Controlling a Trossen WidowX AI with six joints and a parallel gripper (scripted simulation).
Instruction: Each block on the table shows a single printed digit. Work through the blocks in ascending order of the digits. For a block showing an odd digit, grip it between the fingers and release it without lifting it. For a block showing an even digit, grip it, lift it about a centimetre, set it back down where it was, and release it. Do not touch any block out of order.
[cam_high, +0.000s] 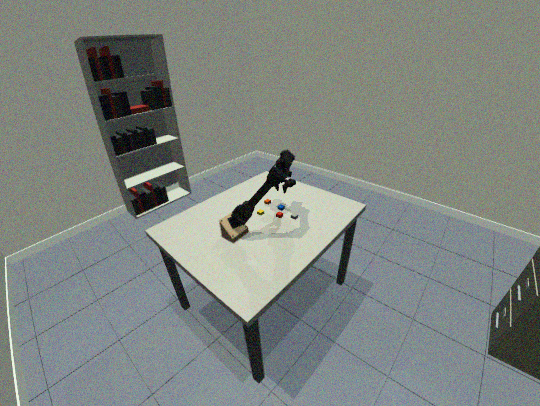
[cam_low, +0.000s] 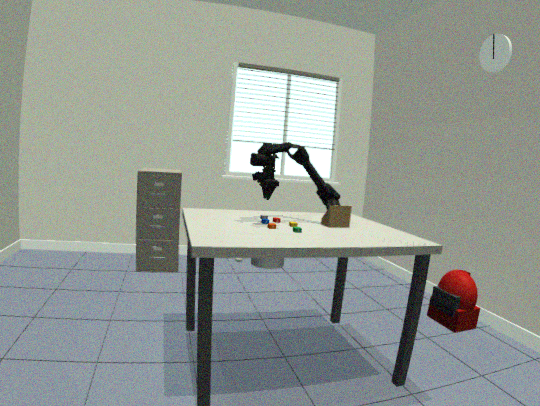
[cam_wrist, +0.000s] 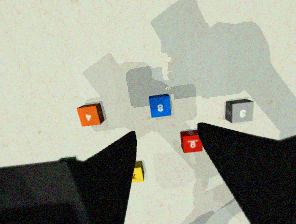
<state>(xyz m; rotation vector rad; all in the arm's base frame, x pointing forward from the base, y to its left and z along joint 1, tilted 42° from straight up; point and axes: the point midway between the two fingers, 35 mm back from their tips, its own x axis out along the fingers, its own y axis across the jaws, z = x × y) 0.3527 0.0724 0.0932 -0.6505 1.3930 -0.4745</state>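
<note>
Now: the red block 7 cm behind my gripper tip, 5 cm to the right of it and 11 cm below it. Round my gripper tip: grey block 2 cm behind, 13 cm to the right, 11 cm below; blue block 11 cm below; orange block 1 cm behind, 12 cm to the left, 11 cm below.
</note>
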